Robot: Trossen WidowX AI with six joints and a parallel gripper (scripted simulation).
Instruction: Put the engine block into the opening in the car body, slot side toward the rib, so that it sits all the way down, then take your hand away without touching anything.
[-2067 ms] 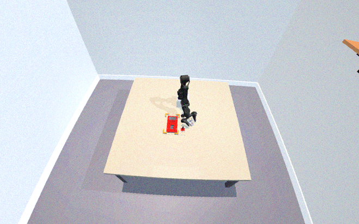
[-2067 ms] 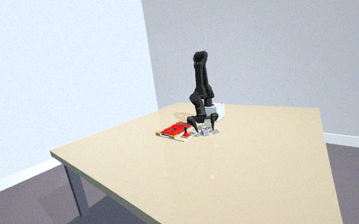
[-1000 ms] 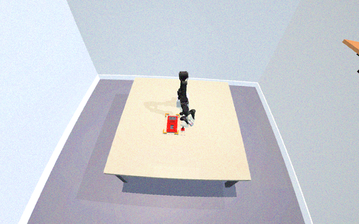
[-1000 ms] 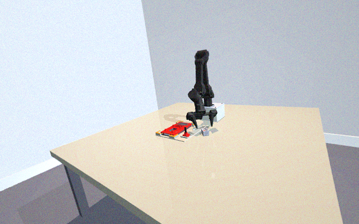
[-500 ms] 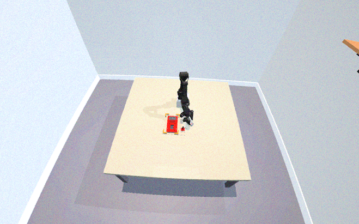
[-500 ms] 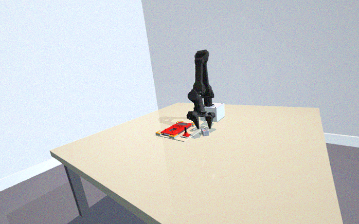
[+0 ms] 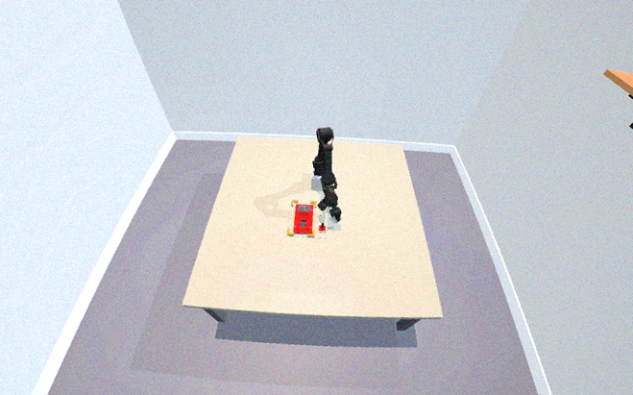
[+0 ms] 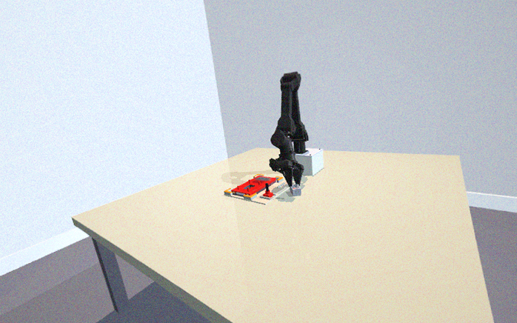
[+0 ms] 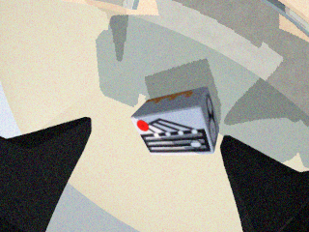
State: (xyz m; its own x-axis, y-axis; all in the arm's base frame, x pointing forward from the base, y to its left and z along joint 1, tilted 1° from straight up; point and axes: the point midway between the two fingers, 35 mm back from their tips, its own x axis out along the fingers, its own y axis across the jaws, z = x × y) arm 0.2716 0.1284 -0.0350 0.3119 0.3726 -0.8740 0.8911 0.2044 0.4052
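Right now the engine block is 10 mm behind my gripper tip and 20 mm below it.
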